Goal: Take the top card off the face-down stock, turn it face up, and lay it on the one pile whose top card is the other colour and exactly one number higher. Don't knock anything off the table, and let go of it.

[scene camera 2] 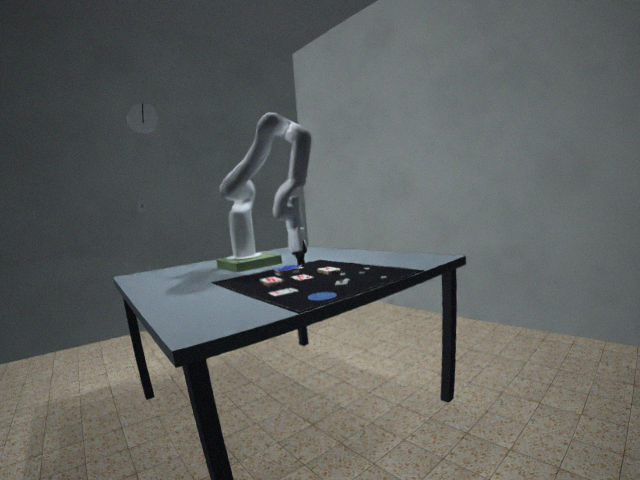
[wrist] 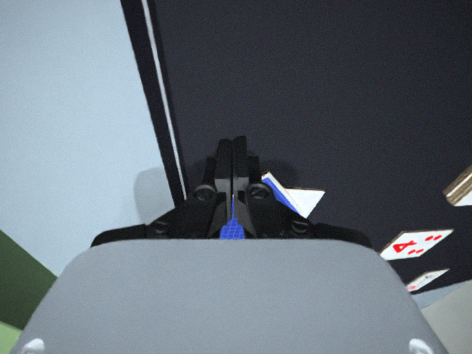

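My gripper (scene camera 2: 300,264) (wrist: 233,157) is shut and empty, with its fingertips low over the mat's edge beside the blue-backed cards (scene camera 2: 286,269). In the wrist view a blue-backed card (wrist: 281,196) lies right of the fingers, next to a white card corner (wrist: 309,199). More blue card back (wrist: 232,231) shows between the finger linkages; the gripper hides the rest, so I cannot tell the stock from loose cards. A card with a red 4 (wrist: 416,244) (scene camera 2: 302,277) lies face up. Face-up piles (scene camera 2: 271,280) (scene camera 2: 328,270) stand either side of it; their numbers are unreadable.
The black mat (scene camera 2: 361,289) (wrist: 310,75) lies on the blue-grey table (scene camera 2: 175,315) (wrist: 65,100). Another card (scene camera 2: 283,291) (wrist: 427,280), a blue disc (scene camera 2: 322,296) and several small pale items (scene camera 2: 342,282) lie on the mat. The green base (scene camera 2: 248,262) (wrist: 20,280) is behind.
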